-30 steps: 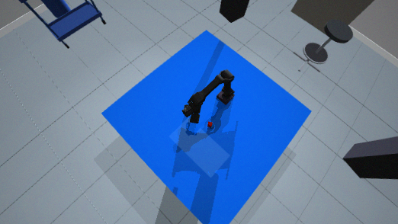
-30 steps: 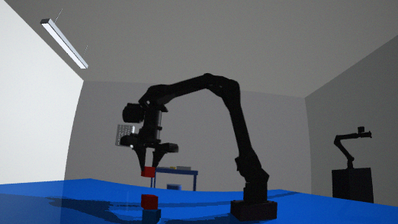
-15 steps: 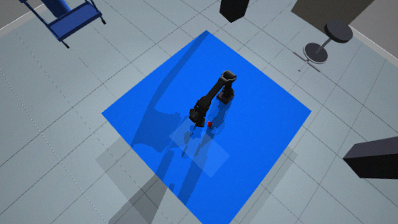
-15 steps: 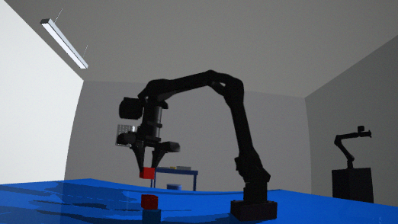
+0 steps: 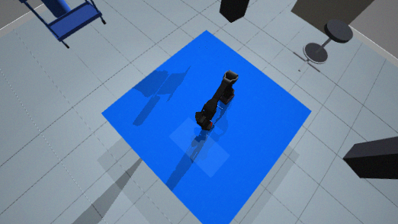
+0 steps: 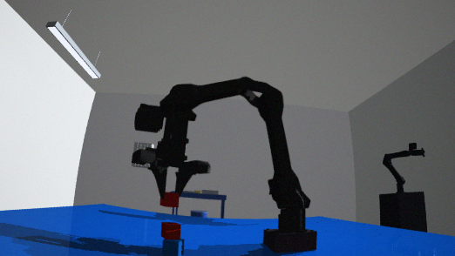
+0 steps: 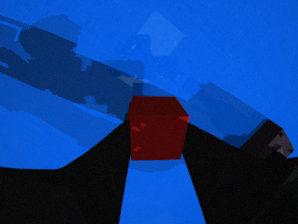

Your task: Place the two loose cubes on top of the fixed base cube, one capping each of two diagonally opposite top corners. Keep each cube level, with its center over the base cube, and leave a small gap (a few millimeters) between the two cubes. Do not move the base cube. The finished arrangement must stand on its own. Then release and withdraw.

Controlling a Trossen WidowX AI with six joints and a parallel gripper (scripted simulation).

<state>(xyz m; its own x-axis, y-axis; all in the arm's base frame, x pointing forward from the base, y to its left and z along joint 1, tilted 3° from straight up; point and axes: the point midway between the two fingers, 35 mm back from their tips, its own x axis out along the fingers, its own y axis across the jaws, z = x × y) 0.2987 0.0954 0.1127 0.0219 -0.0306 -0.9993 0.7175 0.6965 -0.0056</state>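
Right now the blue base cube is 100 mm below my gripper tip, 40 mm to the left of it and 30 mm behind it.
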